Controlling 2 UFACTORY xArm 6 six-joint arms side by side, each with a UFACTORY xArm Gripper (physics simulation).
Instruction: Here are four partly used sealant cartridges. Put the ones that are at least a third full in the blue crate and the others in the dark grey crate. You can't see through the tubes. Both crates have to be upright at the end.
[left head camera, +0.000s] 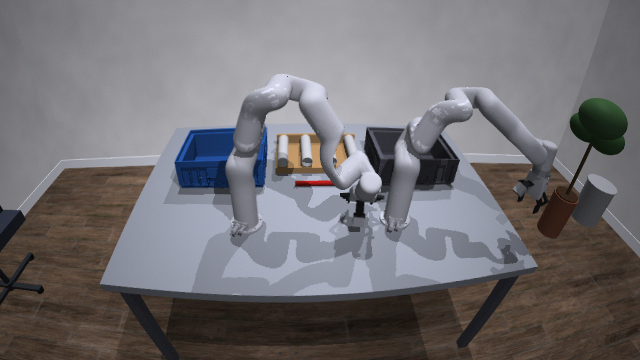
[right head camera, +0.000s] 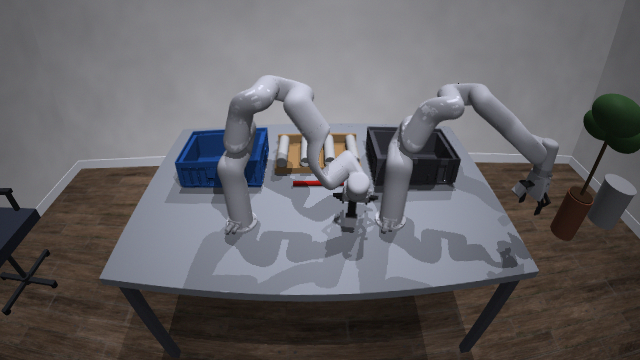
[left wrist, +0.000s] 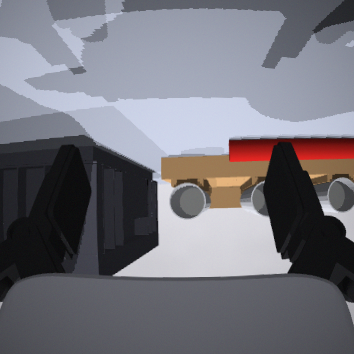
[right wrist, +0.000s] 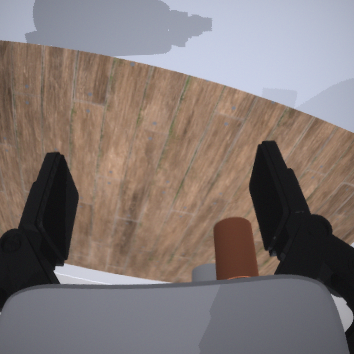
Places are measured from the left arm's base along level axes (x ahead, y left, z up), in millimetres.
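Where they show: left gripper, fingertip midpoint: (left wrist: 175, 165); right gripper, fingertip midpoint: (left head camera: 527, 206) (right head camera: 528, 208) (right wrist: 160, 168); left arm's base at its link origin: (left head camera: 246, 222) (right head camera: 241, 222); right arm's base at its link origin: (left head camera: 394, 219) (right head camera: 390, 219).
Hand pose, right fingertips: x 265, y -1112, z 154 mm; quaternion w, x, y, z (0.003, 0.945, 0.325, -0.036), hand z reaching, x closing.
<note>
Each offset is from my right fingertips to the top centre of the thing. "pt": to the spot under its first point.
Four white cartridges lie side by side in the wooden tray (left head camera: 300, 170) (right head camera: 295, 170) (left wrist: 200, 166): the far-left @[dz -69, dx +207, dy +1140 mm] (left head camera: 283, 150) (right head camera: 283, 150), second @[dz -69, dx +246, dy +1037 mm] (left head camera: 306, 149) (right head camera: 304, 150), third @[dz -69, dx +285, dy +935 mm] (right head camera: 329, 148) and far-right one @[dz -69, dx +324, dy +832 mm] (left head camera: 350, 145) (right head camera: 352, 147). In the left wrist view, the nearest tube end @[pt dz -93, dx +305, dy +816 mm] (left wrist: 188, 201) shows a grey disc inside a light rim; its depth is hard to tell. The blue crate @[dz -7, dx +32, dy +1373 mm] (left head camera: 195, 175) (right head camera: 195, 175) and dark grey crate @[dz -7, dx +348, dy +541 mm] (left head camera: 440, 172) (right head camera: 440, 172) (left wrist: 125, 200) stand upright. My left gripper (left head camera: 362, 196) (right head camera: 355, 197) (left wrist: 175, 165) is open before the tray's right side. My right gripper (left head camera: 528, 202) (right head camera: 531, 205) (right wrist: 160, 168) is open beyond the table's right edge.
A red stick @[dz -132, dx +68, dy +911 mm] (left head camera: 312, 183) (right head camera: 312, 183) (left wrist: 315, 148) lies in front of the tray, left of my left gripper in the head views. A potted plant (left head camera: 557, 212) (right head camera: 571, 215) (right wrist: 235, 247) and a white bin (left head camera: 595, 200) (right head camera: 612, 202) stand on the floor near my right gripper.
</note>
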